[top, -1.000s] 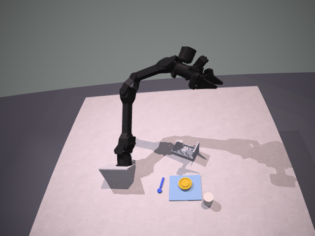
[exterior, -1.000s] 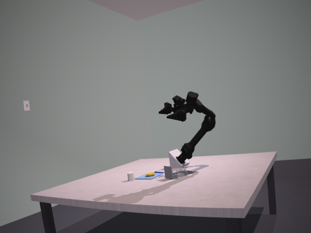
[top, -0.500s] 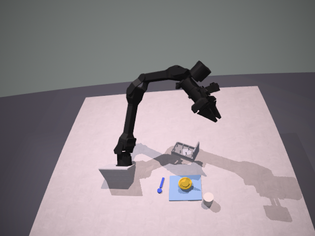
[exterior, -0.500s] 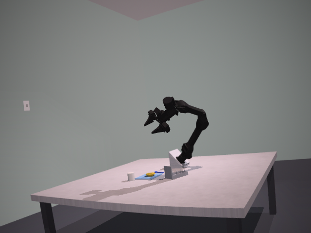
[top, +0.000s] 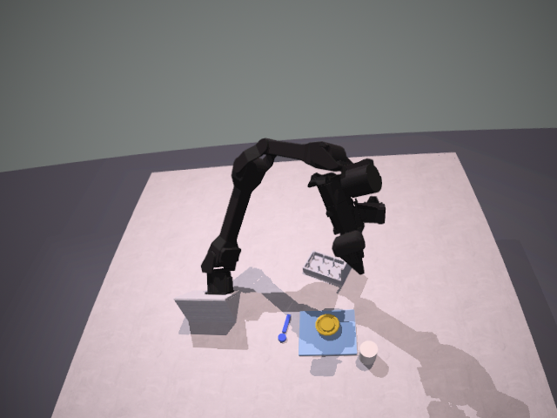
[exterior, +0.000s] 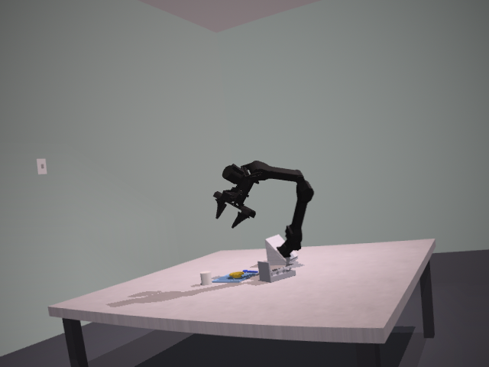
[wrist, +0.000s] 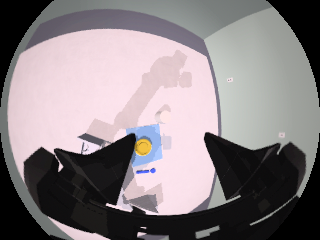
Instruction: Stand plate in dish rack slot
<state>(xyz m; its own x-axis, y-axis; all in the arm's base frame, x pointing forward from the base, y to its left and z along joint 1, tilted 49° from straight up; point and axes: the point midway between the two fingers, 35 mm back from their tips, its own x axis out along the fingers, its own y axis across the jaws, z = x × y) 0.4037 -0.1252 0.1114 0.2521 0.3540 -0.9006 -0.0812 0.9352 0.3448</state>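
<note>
The yellow plate lies 23 cm below my gripper tip, 8 cm behind it and 4 cm to the right of it. The rest, counted from my gripper tip: grey dish rack: 22 cm below, 16 cm to the left, 10 cm behind; blue mat: 24 cm below, 8 cm behind, 5 cm to the right; white cup: 22 cm below, 11 cm to the right, 3 cm ahead.
</note>
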